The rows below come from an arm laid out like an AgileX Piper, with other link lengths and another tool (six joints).
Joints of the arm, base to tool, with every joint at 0 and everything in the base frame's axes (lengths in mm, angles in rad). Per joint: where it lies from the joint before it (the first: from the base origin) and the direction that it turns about. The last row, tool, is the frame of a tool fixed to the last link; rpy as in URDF.
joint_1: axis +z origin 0 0 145.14
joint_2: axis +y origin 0 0 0
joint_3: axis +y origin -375.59 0 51.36
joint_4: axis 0.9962 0 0.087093 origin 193.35 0 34.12
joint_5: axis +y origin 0 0 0
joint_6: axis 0.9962 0 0.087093 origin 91.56 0 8
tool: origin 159.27 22 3.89 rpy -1.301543 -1.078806 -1.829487
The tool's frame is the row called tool.
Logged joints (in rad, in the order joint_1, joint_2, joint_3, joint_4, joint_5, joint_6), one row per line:
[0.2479, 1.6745, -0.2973, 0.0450, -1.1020, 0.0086]
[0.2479, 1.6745, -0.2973, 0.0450, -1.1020, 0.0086]
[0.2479, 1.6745, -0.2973, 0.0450, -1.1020, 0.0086]
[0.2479, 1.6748, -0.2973, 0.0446, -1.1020, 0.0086]
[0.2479, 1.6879, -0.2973, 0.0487, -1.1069, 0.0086]
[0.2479, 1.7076, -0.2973, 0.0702, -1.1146, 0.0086]
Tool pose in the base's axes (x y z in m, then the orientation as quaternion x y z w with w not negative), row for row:
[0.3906, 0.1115, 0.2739, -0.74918, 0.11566, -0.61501, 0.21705]
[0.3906, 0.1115, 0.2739, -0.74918, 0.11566, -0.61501, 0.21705]
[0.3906, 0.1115, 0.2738, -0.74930, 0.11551, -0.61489, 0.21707]
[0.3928, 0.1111, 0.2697, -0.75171, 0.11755, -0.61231, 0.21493]
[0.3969, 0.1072, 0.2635, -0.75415, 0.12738, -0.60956, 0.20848]
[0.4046, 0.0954, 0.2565, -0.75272, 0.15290, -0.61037, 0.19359]
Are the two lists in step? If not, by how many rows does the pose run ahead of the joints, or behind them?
The pose runs 1 row ahead of the joints: the pose in row i belongs to the joints in row i + 1.
